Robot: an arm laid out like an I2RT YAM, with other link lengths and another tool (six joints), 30 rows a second.
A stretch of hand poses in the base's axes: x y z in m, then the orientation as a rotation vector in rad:
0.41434, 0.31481, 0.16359, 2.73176, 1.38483, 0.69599
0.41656, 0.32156, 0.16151, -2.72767, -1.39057, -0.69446
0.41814, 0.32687, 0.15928, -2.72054, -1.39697, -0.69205
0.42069, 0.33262, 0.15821, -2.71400, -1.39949, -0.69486
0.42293, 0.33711, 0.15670, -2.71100, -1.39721, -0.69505
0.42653, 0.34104, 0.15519, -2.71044, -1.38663, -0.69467
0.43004, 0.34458, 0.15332, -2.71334, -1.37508, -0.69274
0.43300, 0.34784, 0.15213, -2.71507, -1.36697, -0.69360
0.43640, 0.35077, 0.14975, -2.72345, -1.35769, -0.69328
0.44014, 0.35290, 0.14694, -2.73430, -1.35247, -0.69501
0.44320, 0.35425, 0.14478, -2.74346, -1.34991, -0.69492
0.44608, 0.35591, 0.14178, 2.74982, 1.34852, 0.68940
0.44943, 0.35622, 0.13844, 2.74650, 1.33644, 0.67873
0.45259, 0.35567, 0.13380, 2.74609, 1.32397, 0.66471
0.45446, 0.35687, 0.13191, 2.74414, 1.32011, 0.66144
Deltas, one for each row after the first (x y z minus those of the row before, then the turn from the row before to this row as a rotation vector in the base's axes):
0.00222, 0.00675, -0.00208, 0.00131, 0.00156, 0.00498
0.00158, 0.00531, -0.00223, 0.00179, 0.00204, 0.00642
0.00255, 0.00575, -0.00107, 0.00386, -0.00074, 0.00412
0.00224, 0.00449, -0.00151, 0.00348, 0.00107, 0.00038
0.00360, 0.00393, -0.00151, 0.00596, 0.00253, -0.00454
0.00351, 0.00354, -0.00187, 0.00368, 0.00289, -0.00657
0.00296, 0.00326, -0.00119, 0.00300, 0.00064, -0.00461
0.00340, 0.00293, -0.00238, -0.00158, 0.00006, -0.00823
0.00374, 0.00213, -0.00281, -0.00543, -0.00267, -0.00762
0.00306, 0.00135, -0.00216, -0.00569, -0.00161, -0.00548
0.00288, 0.00166, -0.00300, -0.00860, 0.00040, -0.00435
0.00335, 0.00031, -0.00334, -0.01035, 0.00103, -0.00815
0.00316, -0.00055, -0.00464, -0.00970, 0.00409, -0.00884
0.00187, 0.00120, -0.00189, -0.00391, -0.00015, -0.00253

